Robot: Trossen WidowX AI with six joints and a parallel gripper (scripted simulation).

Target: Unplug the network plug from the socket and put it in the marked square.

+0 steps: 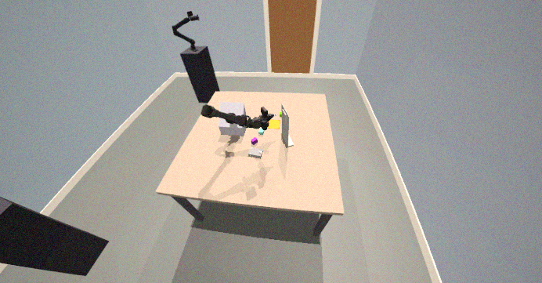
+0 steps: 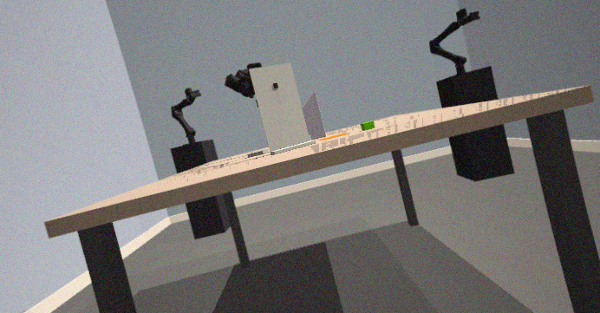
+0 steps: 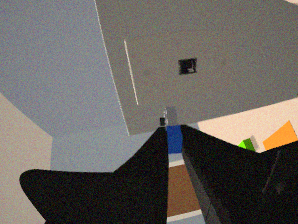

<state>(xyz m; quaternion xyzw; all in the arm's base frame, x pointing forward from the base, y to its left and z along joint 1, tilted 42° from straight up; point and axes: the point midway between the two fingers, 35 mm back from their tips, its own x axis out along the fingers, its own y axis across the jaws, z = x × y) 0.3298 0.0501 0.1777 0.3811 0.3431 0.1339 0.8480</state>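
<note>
My gripper tip is 28 cm above the orange marked square, 20 cm to the right of it and 5 cm past it. The rest, counted from my gripper tip: cyan block (27 cm below, 14 cm behind, 8 cm to the left); then upright white panel (14 cm below, 9 cm ahead, 3 cm to the left); then network plug (right at my gripper tip).
</note>
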